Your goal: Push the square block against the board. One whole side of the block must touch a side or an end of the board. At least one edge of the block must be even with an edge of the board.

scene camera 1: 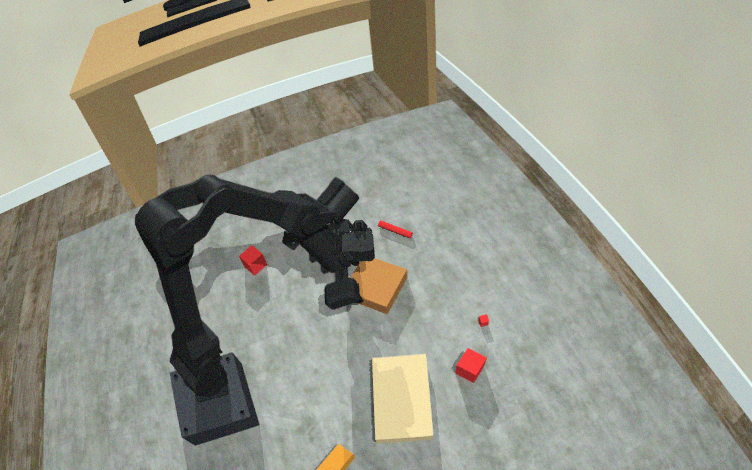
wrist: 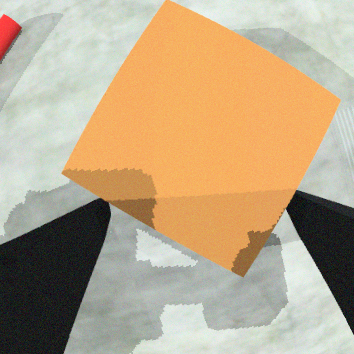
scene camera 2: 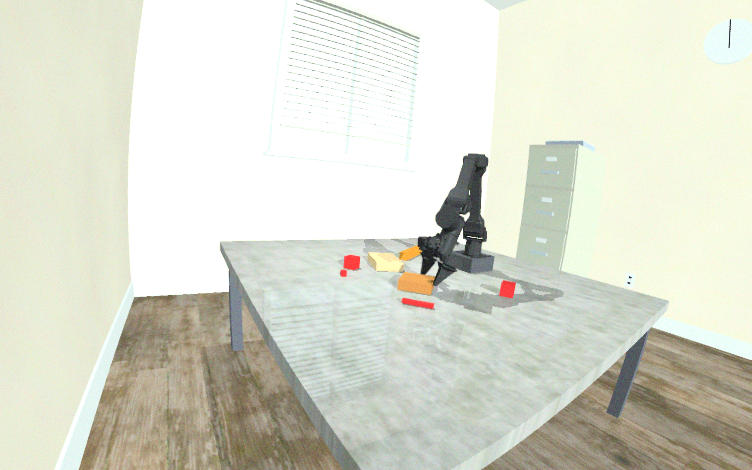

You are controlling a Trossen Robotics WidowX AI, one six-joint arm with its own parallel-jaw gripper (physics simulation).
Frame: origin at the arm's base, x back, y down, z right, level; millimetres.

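Seen in the pictures: gripper, fingertip midpoint: (scene camera 1: 359,282) (wrist: 198,202) (scene camera 2: 427,281); arm's base at its link origin: (scene camera 1: 210,383) (scene camera 2: 472,255).
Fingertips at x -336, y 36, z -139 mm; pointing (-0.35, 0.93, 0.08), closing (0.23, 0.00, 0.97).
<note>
Pixels of each thing's top centre, then the offset from my fingertips to it.
- orange square block at its top centre: (wrist: 206,131) (scene camera 1: 375,279) (scene camera 2: 417,278) dy -9, dx -31, dz +11 mm
- pale yellow rectangular board at its top centre: (scene camera 1: 401,395) (scene camera 2: 385,257) dy -9, dx +8, dz +265 mm
- red rod at its top centre: (scene camera 1: 395,227) (scene camera 2: 418,300) dy +6, dx -121, dz -116 mm
- orange bar at its top centre: (scene camera 2: 412,248) dy -10, dx +222, dz +386 mm
The orange square block (scene camera 1: 382,283) (scene camera 2: 414,283) (wrist: 210,115) lies flat on the table, turned at an angle to the board. The pale yellow rectangular board (scene camera 1: 402,399) (scene camera 2: 385,262) lies flat, apart from the block, with a gap between them. My gripper (scene camera 1: 360,282) (scene camera 2: 430,278) (wrist: 198,202) is open and low at the block's arm-side corner. In the wrist view, the left fingertip is at the block's near side and the right fingertip at its right side, with the corner reaching between them. Contact is hard to tell. One finger is largely hidden in the first scene view.
A red rod (scene camera 1: 394,228) (scene camera 2: 417,303) (wrist: 7,32) lies beyond the block. One red cube (scene camera 1: 253,260) (scene camera 2: 507,289) lies near the arm. Another red cube (scene camera 1: 471,364) (scene camera 2: 351,262) and a tiny one (scene camera 1: 483,320) (scene camera 2: 343,273) are beside the board. An orange bar (scene camera 1: 335,458) (scene camera 2: 410,253) lies near the board.
</note>
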